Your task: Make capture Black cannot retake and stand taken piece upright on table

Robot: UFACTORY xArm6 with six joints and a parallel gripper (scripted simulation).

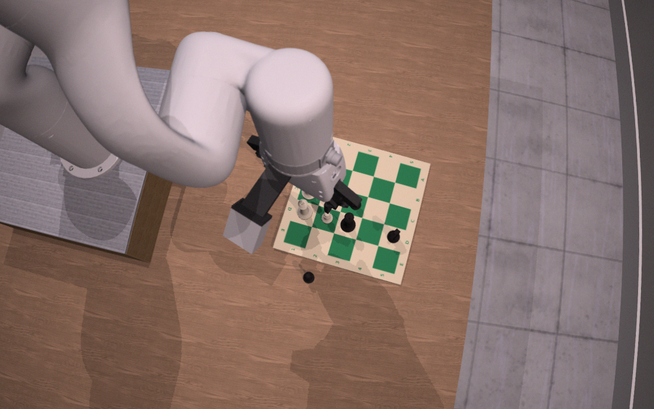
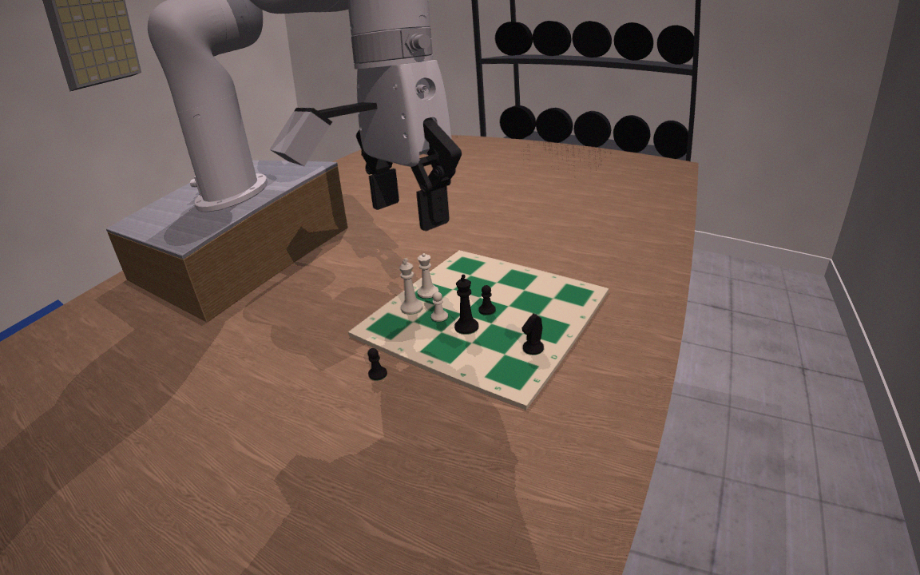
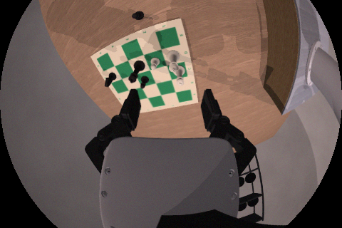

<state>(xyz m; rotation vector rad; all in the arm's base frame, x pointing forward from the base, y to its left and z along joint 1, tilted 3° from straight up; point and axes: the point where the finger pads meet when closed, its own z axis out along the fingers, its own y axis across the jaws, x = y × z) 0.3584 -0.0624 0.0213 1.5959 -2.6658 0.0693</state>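
Right now the white king is 9 cm below my hand, 1 cm to the right of it and 1 cm behind it. The rest, counted from my hand: white pawn 11 cm below, 3 cm ahead, 1 cm to the right; cream chessboard 13 cm below, 7 cm ahead, 1 cm to the left; tall black piece 9 cm below, 7 cm ahead, 2 cm to the right.
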